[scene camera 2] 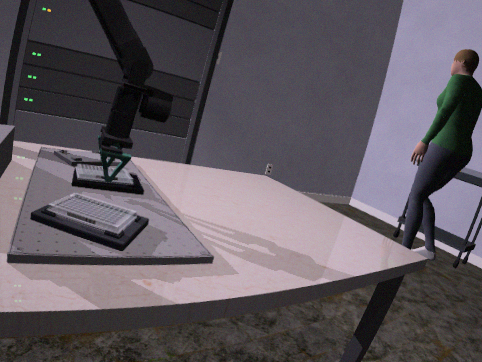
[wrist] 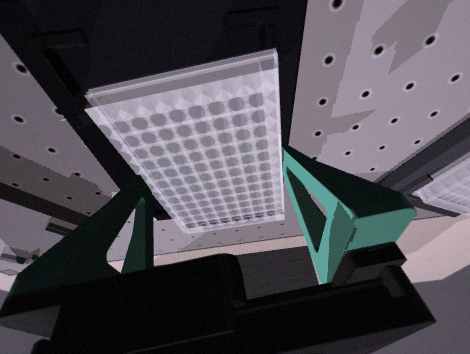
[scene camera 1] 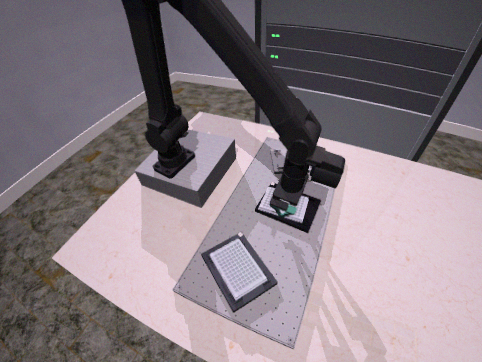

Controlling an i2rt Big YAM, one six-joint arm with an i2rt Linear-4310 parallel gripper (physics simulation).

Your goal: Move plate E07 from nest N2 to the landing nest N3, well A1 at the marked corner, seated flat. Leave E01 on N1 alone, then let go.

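My gripper points down, its green fingers shut on the long sides of plate E07, a clear 96-well plate. The plate is over the black middle nest and looks roughly level; I cannot tell whether its underside touches. In the wrist view, corner brackets show past its far edge. Plate E01 lies on the near nest. Nest and plate labels and well A1 are not readable.
A grey far nest is partly hidden behind the arm. The nests are on a perforated board. The arm's grey base block stands beside it. A person in green stands beyond the table.
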